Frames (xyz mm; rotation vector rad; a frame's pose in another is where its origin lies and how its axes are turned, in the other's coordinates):
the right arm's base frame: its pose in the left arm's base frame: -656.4 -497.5 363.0 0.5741 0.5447 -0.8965
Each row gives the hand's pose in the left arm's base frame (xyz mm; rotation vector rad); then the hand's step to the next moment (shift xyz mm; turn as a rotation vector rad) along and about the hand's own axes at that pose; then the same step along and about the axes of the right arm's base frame.
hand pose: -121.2 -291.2 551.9 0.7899 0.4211 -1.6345
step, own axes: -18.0 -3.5 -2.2 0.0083 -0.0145 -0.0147
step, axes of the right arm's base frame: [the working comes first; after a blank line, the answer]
step, axes of the left arm's base frame: -1.8 15.1 10.4 -0.0106 0.0070 -0.0183

-16.2 8.5 -2.8 0.0026 -0.0096 -0.0199
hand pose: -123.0 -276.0 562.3 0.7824 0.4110 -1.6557
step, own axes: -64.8 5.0 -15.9 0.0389 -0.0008 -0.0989
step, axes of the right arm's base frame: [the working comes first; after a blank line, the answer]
step, axes of the left arm's base frame: 14.0 55.9 34.0 0.0230 0.0363 -0.0972

-46.3 47.3 -9.8 0.0549 0.0149 -0.0898
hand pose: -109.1 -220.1 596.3 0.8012 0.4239 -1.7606
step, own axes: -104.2 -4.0 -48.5 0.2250 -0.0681 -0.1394
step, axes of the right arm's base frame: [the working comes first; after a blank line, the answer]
step, axes of the left arm's base frame: 28.8 104.6 38.2 -0.0591 -0.0447 -0.2631

-68.6 84.9 -36.2 0.1662 -0.1323 -0.1720
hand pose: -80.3 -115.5 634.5 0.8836 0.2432 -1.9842
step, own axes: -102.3 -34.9 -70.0 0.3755 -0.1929 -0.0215
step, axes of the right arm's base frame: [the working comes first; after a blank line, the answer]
step, axes of the left arm's base frame: 38.4 122.3 11.9 -0.2661 -0.1338 -0.3000

-56.5 95.8 -65.0 0.1340 -0.3582 -0.1801
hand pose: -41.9 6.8 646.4 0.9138 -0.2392 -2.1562
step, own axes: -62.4 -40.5 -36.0 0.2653 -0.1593 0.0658
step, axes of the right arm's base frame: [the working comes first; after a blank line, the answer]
step, axes of the left arm's base frame: 28.9 76.8 -10.3 -0.2563 -0.0881 -0.1632

-21.4 59.9 -52.7 0.0243 -0.2958 -0.1096
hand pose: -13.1 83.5 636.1 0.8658 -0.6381 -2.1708
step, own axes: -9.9 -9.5 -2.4 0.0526 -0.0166 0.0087
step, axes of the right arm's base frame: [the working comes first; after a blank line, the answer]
step, axes of the left arm's base frame: 3.0 13.0 -3.9 -0.0413 -0.0277 -0.0255

-3.2 8.1 -10.9 0.0110 -0.0542 -0.0081
